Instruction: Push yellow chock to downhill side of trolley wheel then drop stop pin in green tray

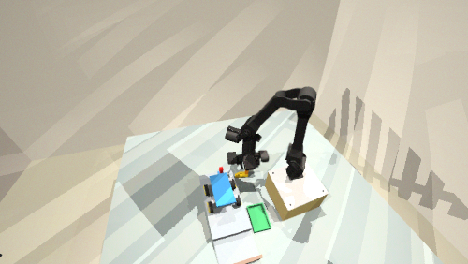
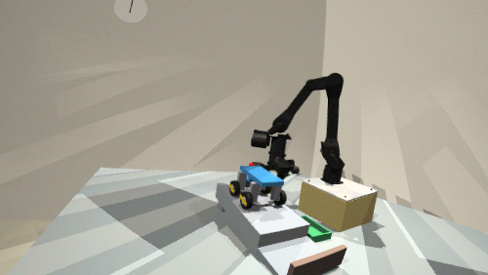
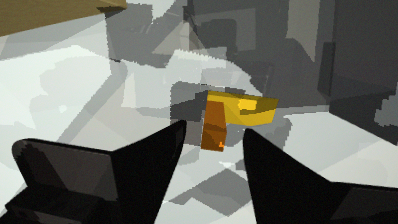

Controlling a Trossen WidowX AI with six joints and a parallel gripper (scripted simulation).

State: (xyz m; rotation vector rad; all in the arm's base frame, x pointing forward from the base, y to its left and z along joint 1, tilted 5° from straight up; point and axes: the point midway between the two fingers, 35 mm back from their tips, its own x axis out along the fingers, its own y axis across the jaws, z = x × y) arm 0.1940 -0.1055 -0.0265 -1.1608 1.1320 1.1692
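My gripper tip is now 30 mm above the yellow chock and 20 mm short of it. From my gripper tip the other things lie so: blue-topped trolley 160 mm to the left, 130 mm ahead, 60 mm above; red-headed stop pin 130 mm ahead, 70 mm to the left, 70 mm above; grey ramp 170 mm to the left, 130 mm ahead, 10 mm below.
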